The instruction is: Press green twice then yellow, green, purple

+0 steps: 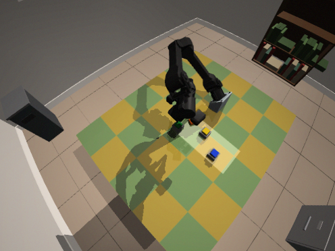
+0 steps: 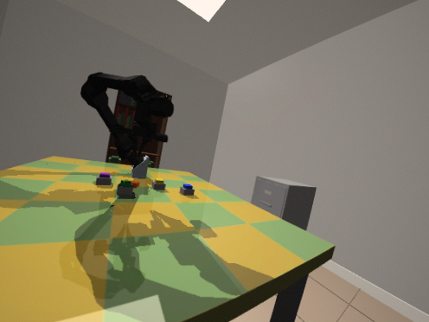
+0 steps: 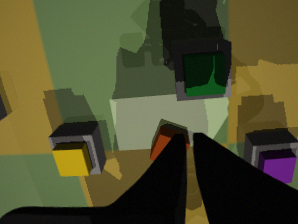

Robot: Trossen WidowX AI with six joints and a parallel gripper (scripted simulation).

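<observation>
Right now my gripper tip is 10 mm short of the green button, 20 mm to the left of it and 90 mm above it. From my gripper tip the other things lie so: blue button (30 mm behind, 220 mm to the left, 90 mm below); then yellow button (80 mm behind, 100 mm to the left, 90 mm below); then orange block (80 mm behind, 120 mm below).
</observation>
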